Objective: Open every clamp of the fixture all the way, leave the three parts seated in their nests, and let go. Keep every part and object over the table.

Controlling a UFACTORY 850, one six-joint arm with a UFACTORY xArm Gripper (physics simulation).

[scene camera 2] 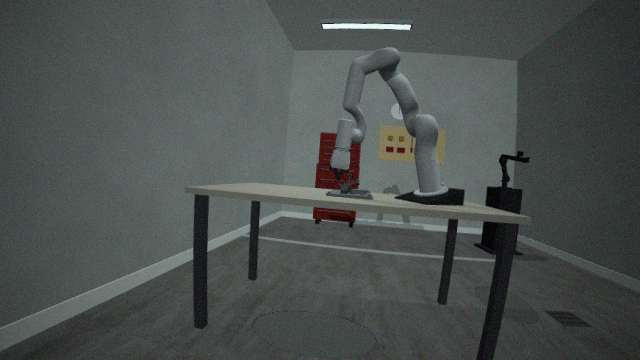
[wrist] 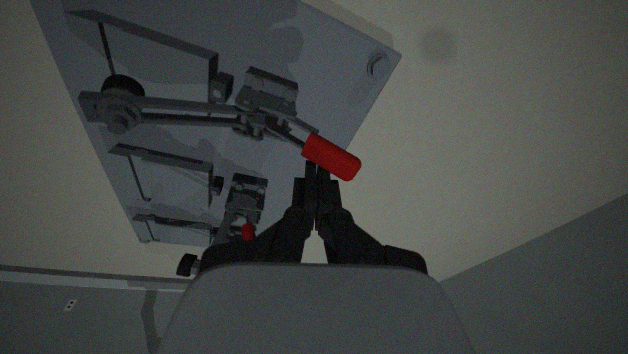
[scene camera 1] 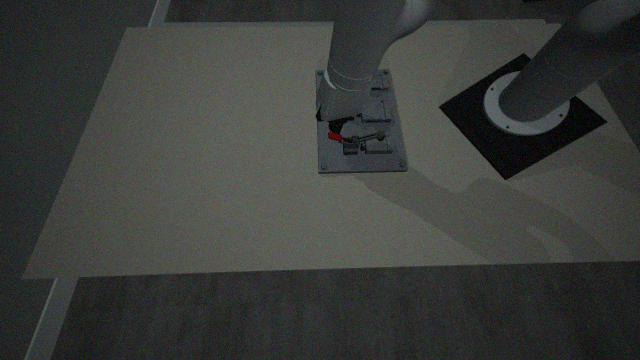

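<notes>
The grey fixture plate [scene camera 1: 335, 161] [scene camera 2: 336, 194] [wrist: 340, 65] lies on the table. The nearest clamp's arm [scene camera 1: 369, 137] [wrist: 190, 106] reaches out over its nest, with its black pad [wrist: 122, 86] above the grey part; contact cannot be told. Its red handle [scene camera 1: 335, 136] [wrist: 331, 156] leans outward. My gripper [scene camera 1: 337, 130] [wrist: 315, 175] is shut and empty, its fingertips right beside that handle. The middle clamp's red handle [wrist: 248, 231] shows partly behind my left finger. A black pad [wrist: 187, 265] stands raised farther off. The far clamp is mostly hidden. Grey parts in their nests are hard to tell apart.
The robot base stands on a black mount [scene camera 1: 505, 160] [scene camera 2: 456, 196] to the right of the fixture on the table [scene camera 1: 200, 150] [scene camera 2: 280, 194]. The forearm covers the fixture's far left area in the first scene view. A red tool cabinet [scene camera 2: 327, 175] stands behind the table.
</notes>
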